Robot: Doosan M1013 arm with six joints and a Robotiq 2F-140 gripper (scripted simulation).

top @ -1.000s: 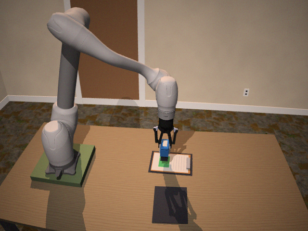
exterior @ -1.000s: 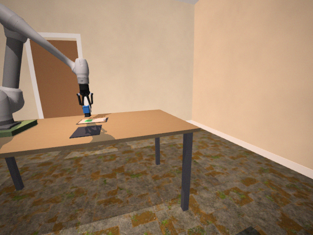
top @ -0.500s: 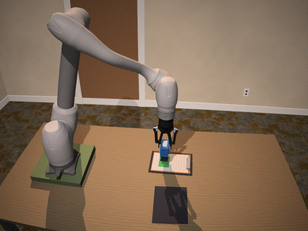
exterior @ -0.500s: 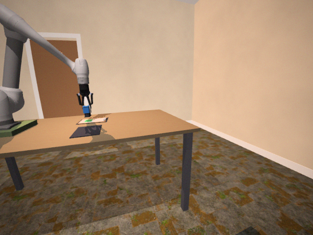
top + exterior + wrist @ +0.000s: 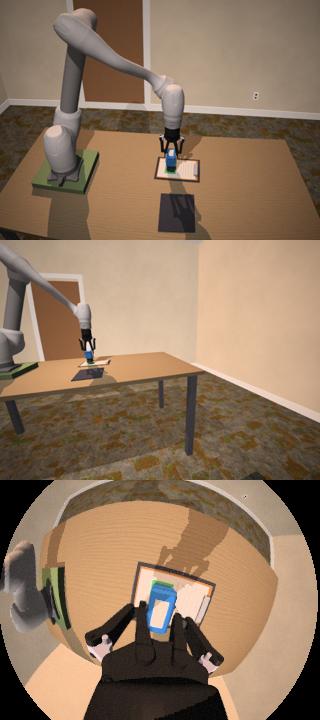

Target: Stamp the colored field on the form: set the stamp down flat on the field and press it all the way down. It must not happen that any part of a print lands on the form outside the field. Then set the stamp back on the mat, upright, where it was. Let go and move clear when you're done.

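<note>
My gripper is now 1 cm short of the mat, 31 cm to the left of it and 8 cm above it. From my hand the other things lie so: blue stamp: 2 cm below.
</note>
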